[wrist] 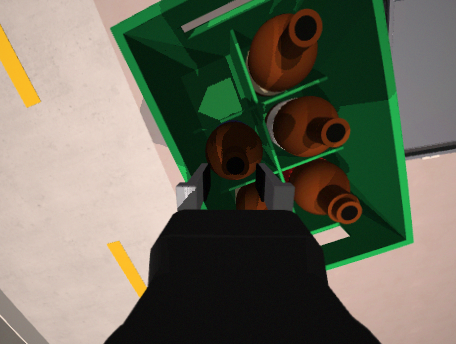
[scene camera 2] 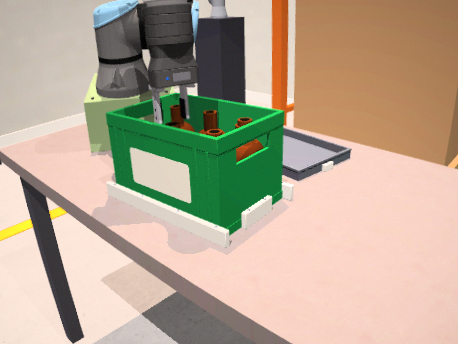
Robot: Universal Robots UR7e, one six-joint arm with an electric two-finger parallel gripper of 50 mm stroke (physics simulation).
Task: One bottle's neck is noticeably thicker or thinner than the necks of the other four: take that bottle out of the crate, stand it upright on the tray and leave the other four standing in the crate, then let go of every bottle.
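Places are measured from the arm's base along level axes (x ahead, y left, z up), in millimetres.
Pixels of known places: gripper, between the fingertips: (wrist: 233, 175) (scene camera 2: 172, 120); arm's base, origin of its link: (scene camera 2: 124, 87).
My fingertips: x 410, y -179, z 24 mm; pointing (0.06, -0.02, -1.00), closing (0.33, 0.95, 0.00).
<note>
Ahead of a thing's pixels: the offset from my fingertips to its top centre. "spot": to the spot under its first point. Level surfaces: height alone.
The green crate {dx -5, dy +52, dz +4 mm} (scene camera 2: 250, 185) (wrist: 372, 125) holds several brown bottles. My gripper (scene camera 2: 171, 119) (wrist: 233, 175) is open and empty, its fingertips low over the crate. A bottle {dx -5, dy +4, dz -9 mm} (scene camera 2: 173, 124) (wrist: 234, 145) in the left row of the wrist view has its shaded neck near the gap between the fingers. Another bottle {dx +83, dy +17, dz -9 mm} (scene camera 2: 215, 133) (wrist: 250, 197) is partly hidden by the gripper in the wrist view. In the right row stand a far bottle {dx -92, dy +90, dz -9 mm} (scene camera 2: 176, 111) (wrist: 285, 55), a middle bottle {dx -5, dy +98, dz -9 mm} (scene camera 2: 210, 120) (wrist: 307, 125) and a near bottle {dx +80, dy +98, dz -9 mm} (scene camera 2: 244, 121) (wrist: 320, 185). The grey tray {spot: dx +43, dy +396, dz -166 mm} (scene camera 2: 310, 150) (wrist: 425, 75) lies beside the crate.
White blocks {spot: dx +26, dy -51, dz -154 mm} (scene camera 2: 167, 214) edge the crate's foot on the table {dz -172 mm} (scene camera 2: 350, 240). A small white block {spot: dx +132, dy +322, dz -161 mm} (scene camera 2: 327, 166) stands at the tray's rim. Behind are a pale green base (scene camera 2: 98, 122), a dark pillar (scene camera 2: 221, 60), an orange post (scene camera 2: 280, 60) and a large brown box (scene camera 2: 375, 75).
</note>
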